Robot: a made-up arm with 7 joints.
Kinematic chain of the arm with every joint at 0, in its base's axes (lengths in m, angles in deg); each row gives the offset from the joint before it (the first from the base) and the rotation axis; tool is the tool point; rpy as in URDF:
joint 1: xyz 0 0 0.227 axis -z
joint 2: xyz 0 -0.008 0.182 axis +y
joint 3: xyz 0 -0.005 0.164 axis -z
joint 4: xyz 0 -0.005 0.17 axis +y
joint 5: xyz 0 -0.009 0.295 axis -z
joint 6: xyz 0 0 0.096 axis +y
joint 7: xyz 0 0 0.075 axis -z
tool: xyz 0 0 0 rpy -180 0 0
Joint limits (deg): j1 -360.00..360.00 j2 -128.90..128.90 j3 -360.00..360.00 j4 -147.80..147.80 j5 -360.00..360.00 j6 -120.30..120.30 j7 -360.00..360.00
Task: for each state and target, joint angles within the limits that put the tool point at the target. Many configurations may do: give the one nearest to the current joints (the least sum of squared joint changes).
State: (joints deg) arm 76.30 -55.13 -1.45 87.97 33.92 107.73 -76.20
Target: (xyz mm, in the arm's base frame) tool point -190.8 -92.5 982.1
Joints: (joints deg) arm 69.50 -31.77 22.16 60.70 41.13 88.95 -76.20
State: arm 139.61 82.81 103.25 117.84 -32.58 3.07 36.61
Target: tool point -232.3 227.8 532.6
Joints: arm 134.40 84.79 109.69 133.26 -32.38 4.79 36.61
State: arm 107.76 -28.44 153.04 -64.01 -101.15 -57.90 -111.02
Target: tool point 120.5 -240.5 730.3
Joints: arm 110.48 -34.54 159.80 -114.71 -93.09 -65.41 -111.02
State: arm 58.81 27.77 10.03 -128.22 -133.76 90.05 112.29
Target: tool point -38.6 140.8 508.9
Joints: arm 57.05 38.37 6.78 -144.55 -137.12 97.57 112.29
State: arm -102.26 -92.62 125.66 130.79 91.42 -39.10 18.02
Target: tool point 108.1 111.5 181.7
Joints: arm -112.69 -96.36 156.28 144.10 92.79 -31.54 18.02
